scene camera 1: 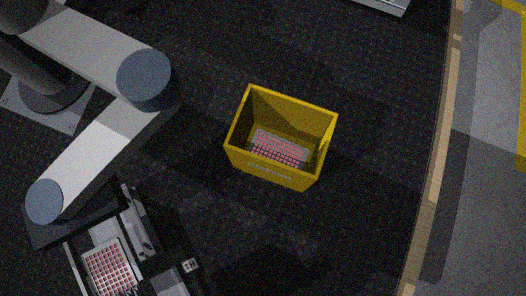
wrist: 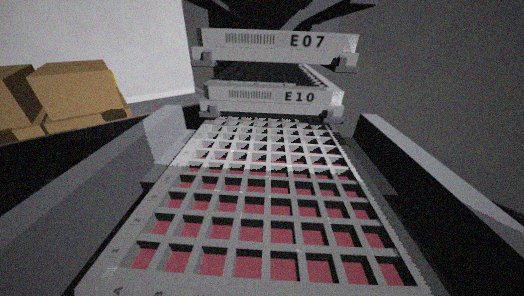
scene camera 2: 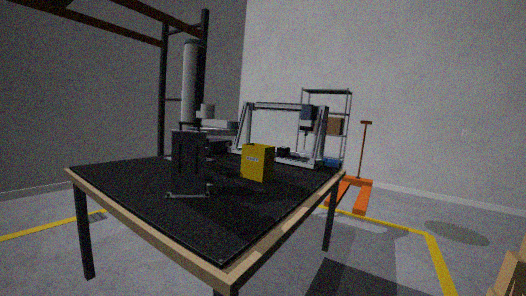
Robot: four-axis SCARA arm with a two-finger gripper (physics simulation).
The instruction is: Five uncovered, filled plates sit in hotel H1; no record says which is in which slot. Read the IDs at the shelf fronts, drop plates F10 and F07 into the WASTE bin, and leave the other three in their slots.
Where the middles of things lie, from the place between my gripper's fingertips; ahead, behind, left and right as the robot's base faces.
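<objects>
Upright tower (scene camera 2: 188, 179): 110 mm ahead of my hand, 100 mm to the right of it, 20 mm below it.
</objects>
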